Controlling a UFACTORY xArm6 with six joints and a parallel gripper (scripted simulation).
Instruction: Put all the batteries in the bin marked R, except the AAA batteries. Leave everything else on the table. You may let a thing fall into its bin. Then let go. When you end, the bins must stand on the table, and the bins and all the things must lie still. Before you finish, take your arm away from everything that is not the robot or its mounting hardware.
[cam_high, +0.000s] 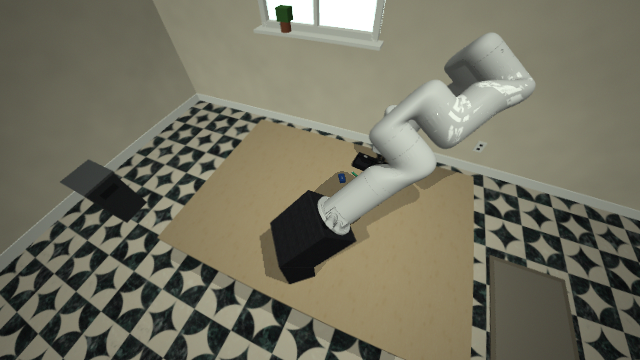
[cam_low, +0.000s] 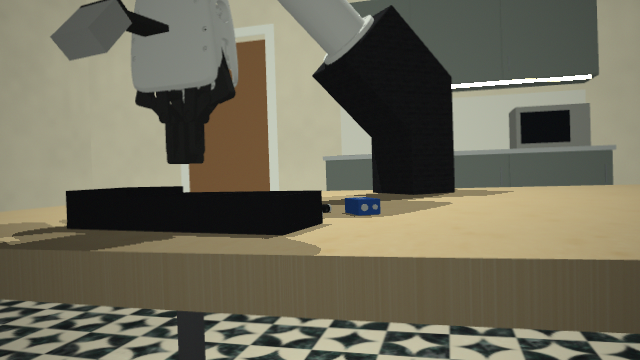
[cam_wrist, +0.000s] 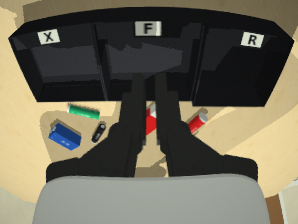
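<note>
Now: the black bin 6 cm below my hand. Round my hand: red battery: 13 cm behind, 3 cm to the right, 8 cm below; red thing: 10 cm behind, 2 cm to the left, 8 cm below; green cylinder battery: 7 cm behind, 10 cm to the left, 8 cm below.
</note>
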